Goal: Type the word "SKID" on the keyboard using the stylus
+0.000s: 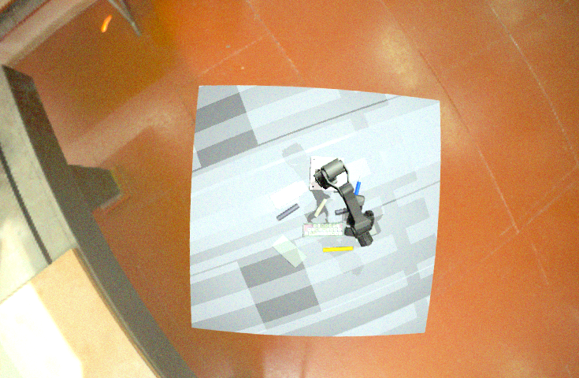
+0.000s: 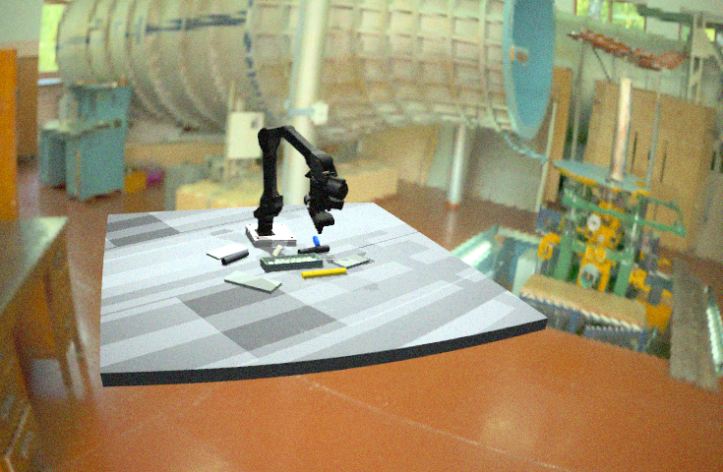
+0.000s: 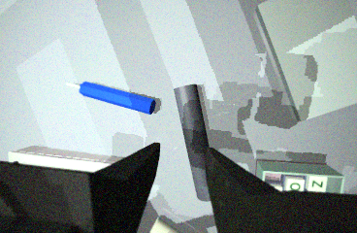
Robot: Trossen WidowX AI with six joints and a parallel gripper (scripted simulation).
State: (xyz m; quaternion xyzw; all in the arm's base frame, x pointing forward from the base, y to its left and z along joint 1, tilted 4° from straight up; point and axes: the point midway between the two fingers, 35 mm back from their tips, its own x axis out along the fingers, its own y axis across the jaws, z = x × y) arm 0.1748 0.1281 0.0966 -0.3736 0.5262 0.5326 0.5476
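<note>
Now: the blue stylus 120 mm behind my gripper tip, 50 mm to the left of it and 70 mm below it. Round my gripper tip: yellow cylinder 190 mm ahead, 70 mm to the right, 70 mm below; white stick 20 mm behind, 150 mm to the right, 70 mm below; card 110 mm ahead, 70 mm to the left, 70 mm below.
</note>
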